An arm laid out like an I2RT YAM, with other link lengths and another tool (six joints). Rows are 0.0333 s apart.
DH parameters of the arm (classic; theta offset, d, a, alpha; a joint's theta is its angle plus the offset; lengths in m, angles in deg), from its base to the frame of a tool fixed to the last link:
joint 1: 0 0.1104 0.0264 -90
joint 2: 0 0 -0.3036 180
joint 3: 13.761 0 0.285 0
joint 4: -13.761 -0.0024 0.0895 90
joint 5: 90 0.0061 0 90
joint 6: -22 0.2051 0.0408 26.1
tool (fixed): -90 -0.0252 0 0
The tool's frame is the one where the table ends.
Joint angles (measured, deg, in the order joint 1, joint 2, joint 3, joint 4, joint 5, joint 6), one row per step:
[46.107 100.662 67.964 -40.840 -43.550 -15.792]
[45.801 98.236 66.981 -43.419 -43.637 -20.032]
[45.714 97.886 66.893 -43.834 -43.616 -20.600]
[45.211 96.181 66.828 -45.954 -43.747 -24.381]
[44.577 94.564 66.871 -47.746 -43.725 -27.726]
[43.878 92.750 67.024 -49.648 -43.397 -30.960]
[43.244 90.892 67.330 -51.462 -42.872 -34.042]
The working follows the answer.
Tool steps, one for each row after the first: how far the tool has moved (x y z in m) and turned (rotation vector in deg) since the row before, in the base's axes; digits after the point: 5 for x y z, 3 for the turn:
[-0.00765 -0.00947 0.00915 0.759 -1.787 2.671]
[-0.00071 -0.00152 0.00149 0.082 -0.259 0.304]
[-0.00235 -0.00566 0.01004 1.114 -1.907 2.173]
[-0.00031 -0.00542 0.00999 1.092 -1.990 1.699]
[0.00040 -0.00630 0.01110 0.949 -2.277 1.486]
[0.00071 -0.00592 0.01190 0.909 -2.526 1.407]

Tool pose at each row, in the base's axes (x y z in m, rotation vector in deg; rounded; the steps above come from the unrounded poses):
[0.22780 0.38077 0.08069 -83.660 -76.051 -34.376]
[0.22016 0.37130 0.08984 -80.813 -78.810 -34.506]
[0.21945 0.36977 0.09133 -80.483 -79.167 -34.559]
[0.21709 0.36411 0.10136 -77.666 -81.483 -35.301]
[0.21678 0.35869 0.11135 -75.186 -83.551 -36.384]
[0.21718 0.35239 0.12245 -72.904 -85.762 -37.710]
[0.21789 0.34647 0.13435 -70.631 -88.120 -39.228]

